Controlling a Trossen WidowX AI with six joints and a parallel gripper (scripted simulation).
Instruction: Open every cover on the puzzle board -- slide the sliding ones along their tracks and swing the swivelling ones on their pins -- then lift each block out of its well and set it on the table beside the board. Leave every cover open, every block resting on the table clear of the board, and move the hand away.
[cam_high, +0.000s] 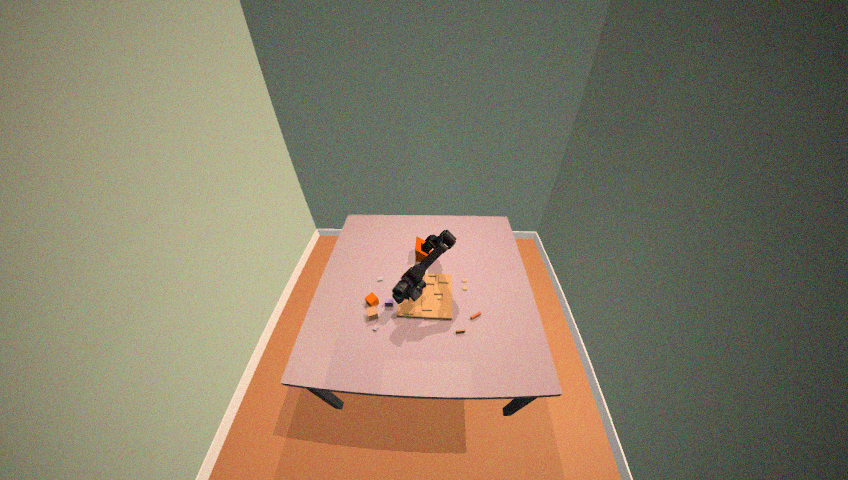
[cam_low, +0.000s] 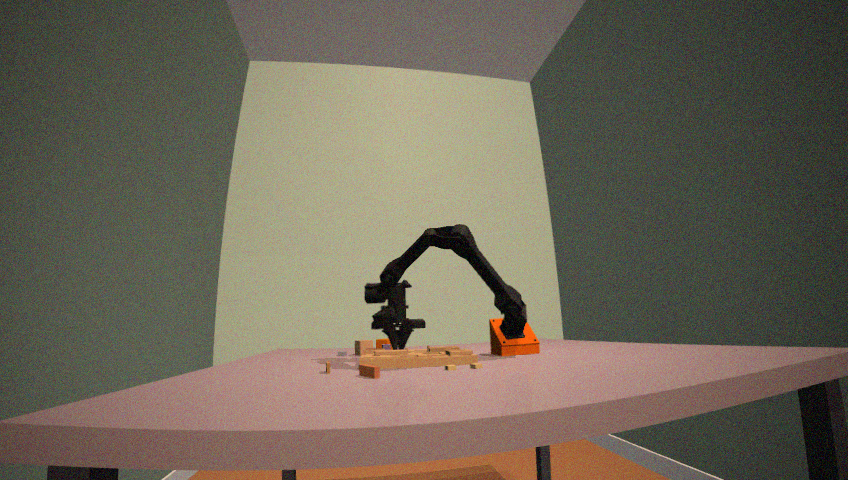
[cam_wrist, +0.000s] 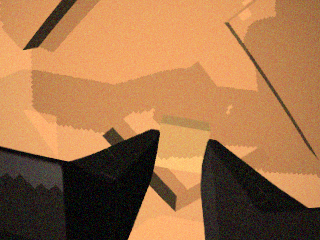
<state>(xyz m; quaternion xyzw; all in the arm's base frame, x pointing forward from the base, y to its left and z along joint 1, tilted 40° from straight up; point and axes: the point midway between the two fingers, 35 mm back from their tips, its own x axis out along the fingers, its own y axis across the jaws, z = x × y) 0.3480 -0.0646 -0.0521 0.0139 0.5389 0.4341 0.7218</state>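
My gripper tip is now 190 mm to the left of the grey block, 150 mm past it and 10 mm above it. Round my gripper tip: tan cube 200 mm to the right, 100 mm ahead, 10 mm above; purple piece 120 mm to the right, 20 mm ahead; orange block 210 mm to the right, 10 mm ahead, 10 mm above.
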